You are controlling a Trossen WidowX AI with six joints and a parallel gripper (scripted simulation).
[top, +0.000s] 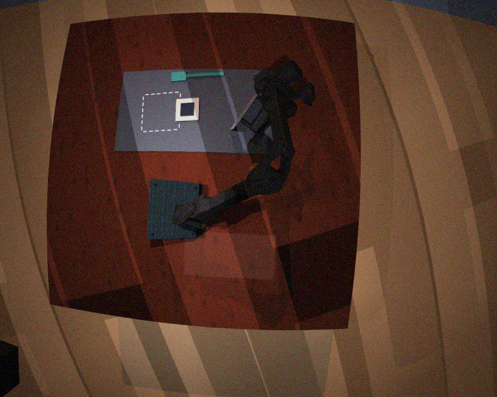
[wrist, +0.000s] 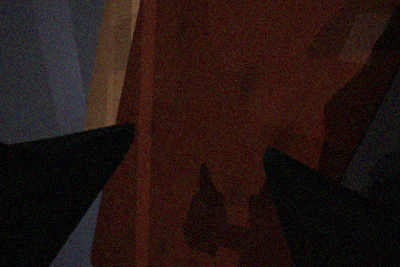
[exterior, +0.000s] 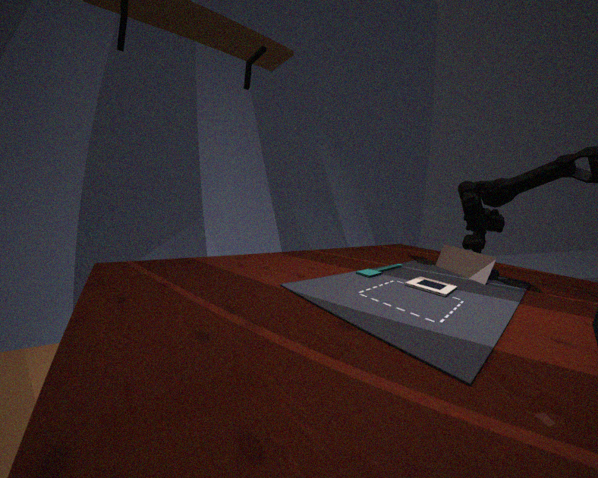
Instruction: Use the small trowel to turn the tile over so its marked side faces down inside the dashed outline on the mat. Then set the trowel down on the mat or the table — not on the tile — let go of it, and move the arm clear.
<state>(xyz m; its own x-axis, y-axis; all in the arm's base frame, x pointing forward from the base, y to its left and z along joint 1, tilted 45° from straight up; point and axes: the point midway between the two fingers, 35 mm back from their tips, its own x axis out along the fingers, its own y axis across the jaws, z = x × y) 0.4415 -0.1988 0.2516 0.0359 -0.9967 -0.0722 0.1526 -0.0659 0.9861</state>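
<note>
Now: the trowel 150 mm to the left of my gripper tip, 50 mm below it and 10 mm behind it. From my gripper tip the other things lie so: teal flat tool 430 mm to the left, 90 mm ahead, 70 mm below; then white tile 420 mm to the left, 70 mm below, 50 mm behind; then grey mat 390 mm to the left, 100 mm below, 40 mm behind.
</note>
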